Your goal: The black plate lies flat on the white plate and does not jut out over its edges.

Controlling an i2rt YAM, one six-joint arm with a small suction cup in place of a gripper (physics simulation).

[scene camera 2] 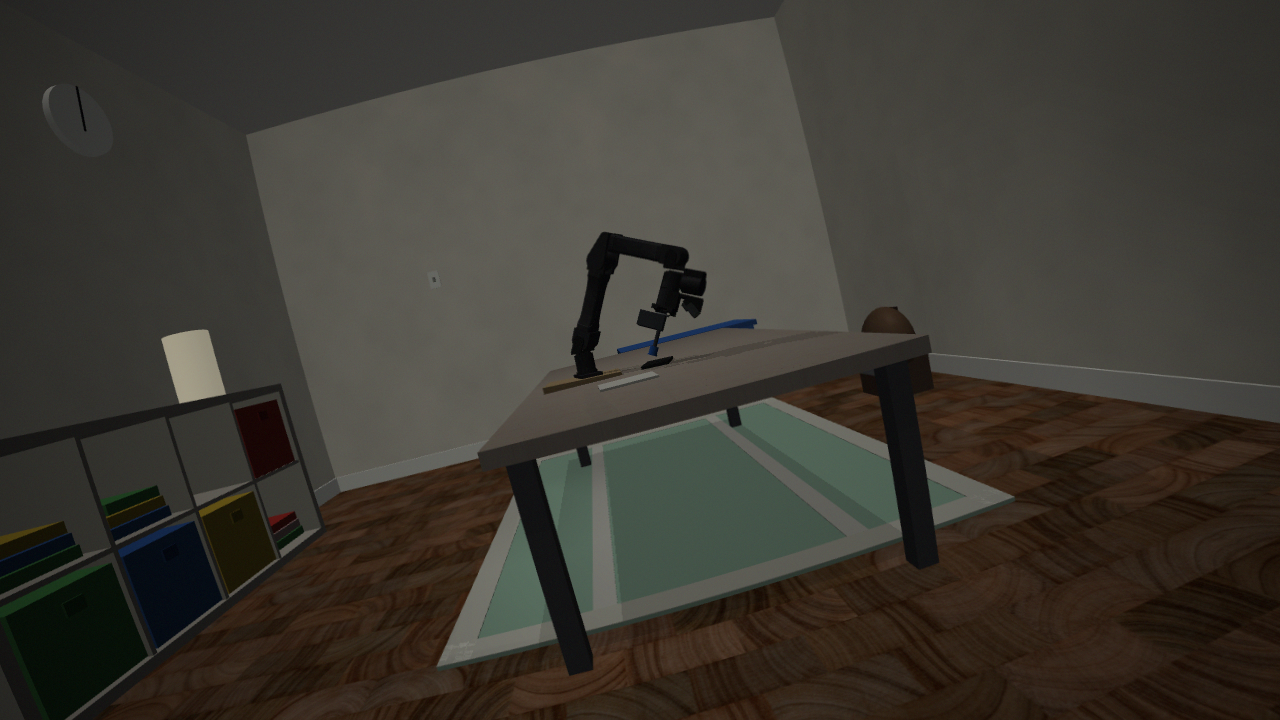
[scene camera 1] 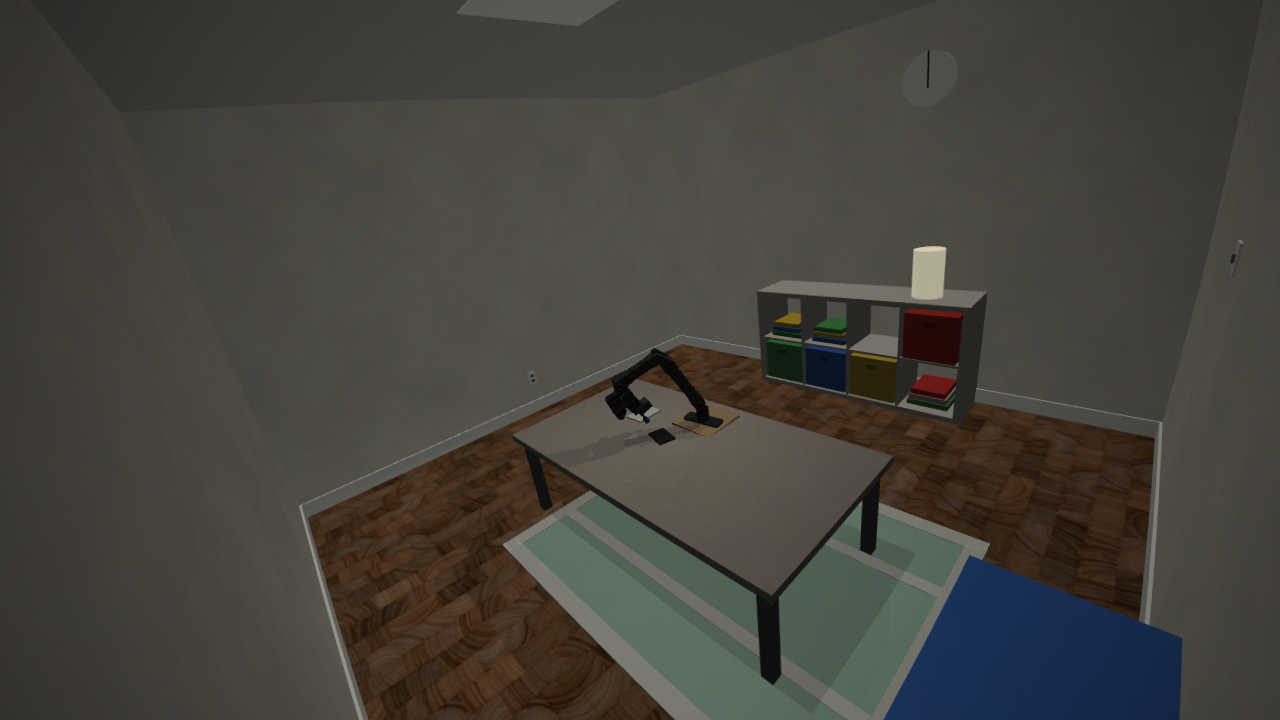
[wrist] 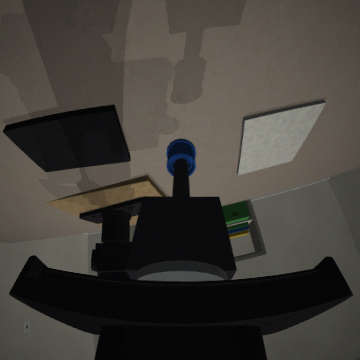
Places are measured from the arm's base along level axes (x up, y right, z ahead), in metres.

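Pixels of known places: hand, its tool point: (scene camera 2: 652, 355) (scene camera 1: 647, 421) (wrist: 180, 151); arm's base, origin of its link: (scene camera 2: 588, 376) (scene camera 1: 703, 420) (wrist: 116, 210).
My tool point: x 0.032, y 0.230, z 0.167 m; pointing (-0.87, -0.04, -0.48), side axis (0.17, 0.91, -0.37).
For each thing: its middle in the pictures, then the offset to it from my tool point. Level surfaces: height alone.
- black plate, middle of its body: (wrist: 71, 143) (scene camera 2: 657, 362) (scene camera 1: 661, 436) dx -0.037, dy -0.115, dz +0.044 m
- table, height of its surface: dx -0.042 m
- white plate, middle of its body: (wrist: 273, 143) (scene camera 2: 627, 381) (scene camera 1: 643, 413) dx -0.039, dy +0.124, dz -0.119 m
The black plate (scene camera 1: 662, 436) (scene camera 2: 657, 362) (wrist: 75, 140) lies on the table (scene camera 1: 742, 483) (scene camera 2: 760, 367), apart from the white plate. The white plate (scene camera 1: 653, 411) (scene camera 2: 628, 381) (wrist: 280, 137) lies flat on the table; in scene camera 1 the arm partly covers it. My suction cup (scene camera 1: 646, 419) (scene camera 2: 653, 351) (wrist: 181, 150), blue at the end of a thin black rod, hangs tilted above the table and carries nothing. In the wrist view it is between the two plates, with the black plate at left and the white plate at right, and touches neither.
The arm's base stands on a wooden board (scene camera 1: 711, 429) (scene camera 2: 572, 385) (wrist: 110, 192) near both plates. Shadows of the arm fall across the table and the black plate. A shelf unit (scene camera 1: 859, 291) with bins and a lamp (scene camera 1: 928, 273) stands by the wall. A blue surface (scene camera 1: 1038, 635) is beyond one table end.
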